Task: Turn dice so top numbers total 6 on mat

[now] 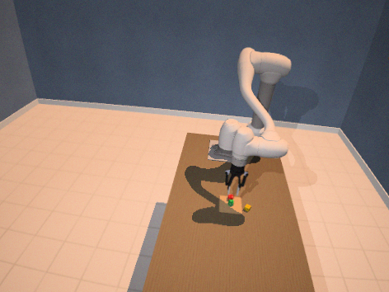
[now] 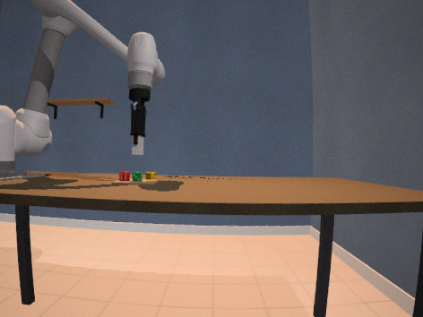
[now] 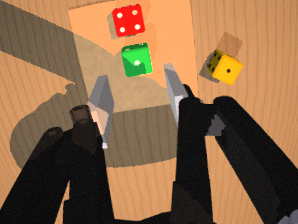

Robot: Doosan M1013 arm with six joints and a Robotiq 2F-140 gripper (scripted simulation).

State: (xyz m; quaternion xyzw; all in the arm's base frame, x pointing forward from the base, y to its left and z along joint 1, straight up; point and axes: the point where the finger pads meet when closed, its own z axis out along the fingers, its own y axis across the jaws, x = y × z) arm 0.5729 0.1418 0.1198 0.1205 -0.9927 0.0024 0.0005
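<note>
The yellow die lies 110 mm to the left of my hand and 110 mm below it. The rest, counted from my hand: red die 50 mm behind, 10 mm to the right, 110 mm below; tan mat 130 mm below; green die 110 mm below.
</note>
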